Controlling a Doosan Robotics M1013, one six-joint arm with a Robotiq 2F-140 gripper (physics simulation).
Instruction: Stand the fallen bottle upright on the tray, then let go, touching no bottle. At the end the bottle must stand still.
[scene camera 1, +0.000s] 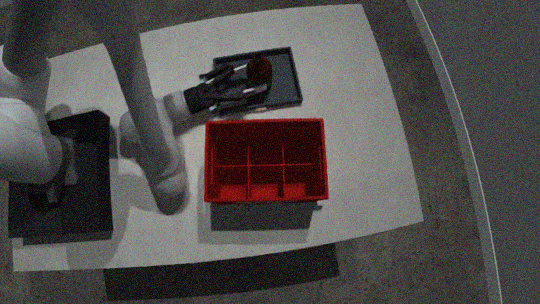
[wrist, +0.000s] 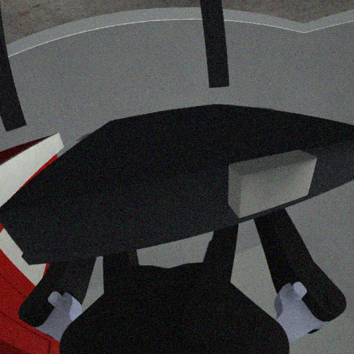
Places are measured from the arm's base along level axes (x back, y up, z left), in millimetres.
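Pixels of known places: arm's base, origin of its link: (scene camera 1: 55, 162).
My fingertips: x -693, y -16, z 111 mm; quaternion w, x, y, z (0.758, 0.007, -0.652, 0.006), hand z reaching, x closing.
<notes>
For each thing: its top centre in the pictures, then the offset to it from my fingertips. "pt": a spot on its surface instead.
- brown bottle, centre of its top: (scene camera 1: 258, 56) dx +6, dy +107, dz -1 mm
- dark tray, a spot on its surface: (scene camera 1: 287, 86) pt dx -74, dy -48, dz -31 mm
- red divided crate, centre of its top: (scene camera 1: 265, 158) dx +49, dy +122, dz -271 mm
The brown bottle (scene camera 1: 259, 69) is over the dark tray (scene camera 1: 287, 86) at the back in the scene view. It is seen from above and looks close to upright, though a slight tilt is hard to judge. Its foot is hidden, so contact with the tray cannot be made out. My gripper (scene camera 1: 252, 79) reaches in from the left, low and nearly level, and is shut on the bottle, with one pale fingertip on either side of it. In the wrist view the bottle cannot be made out. Dark gripper parts fill the lower middle there.
A red divided crate (scene camera 1: 265, 120) stands in front of the tray, close to the gripper's near side. A dark block (scene camera 1: 90, 200) is at the left by the arm's base. In the wrist view a wide dark shape with a pale block (wrist: 272, 185) crosses the middle.
</notes>
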